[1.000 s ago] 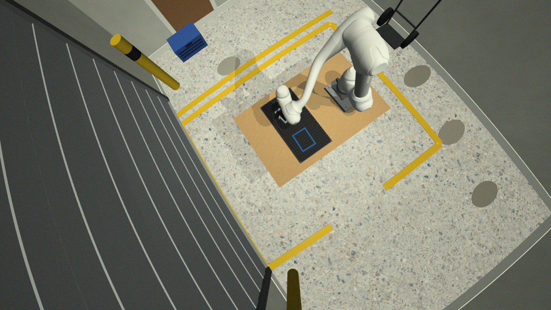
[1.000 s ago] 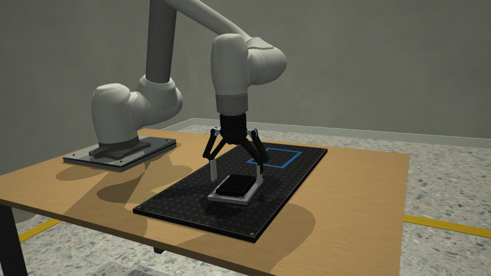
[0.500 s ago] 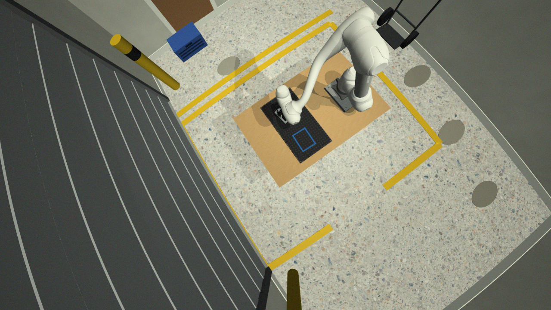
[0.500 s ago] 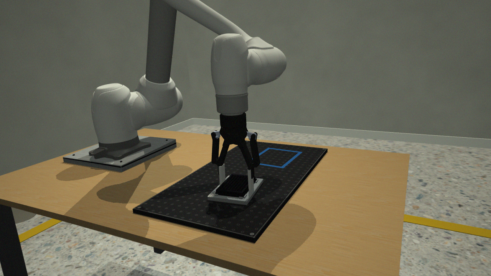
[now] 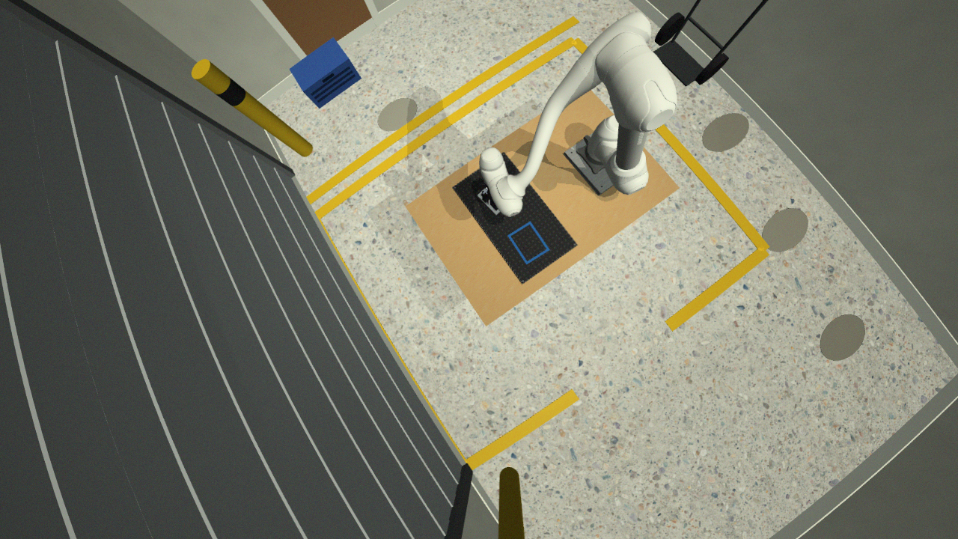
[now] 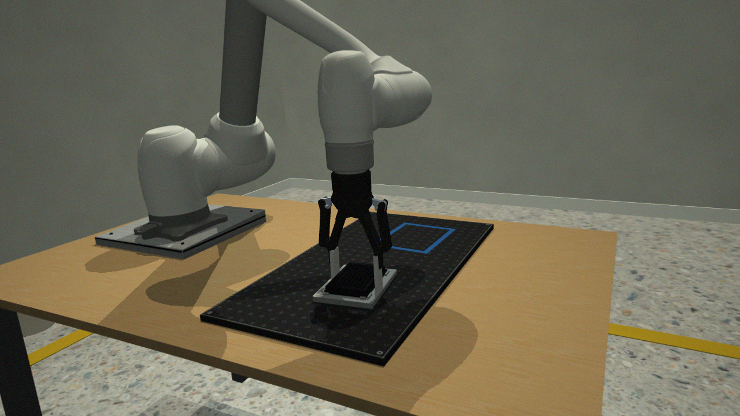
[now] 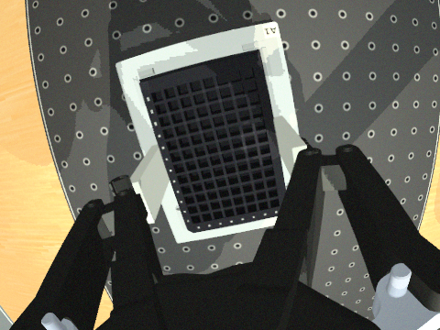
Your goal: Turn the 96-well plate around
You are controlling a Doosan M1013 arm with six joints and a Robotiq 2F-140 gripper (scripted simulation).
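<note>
My gripper is now 3 cm above the grey plate nest N1. Round my hand: A1 mark: 8 cm to the right, 4 cm behind, 3 cm below; then black 96-well plate: 2 cm below.
</note>
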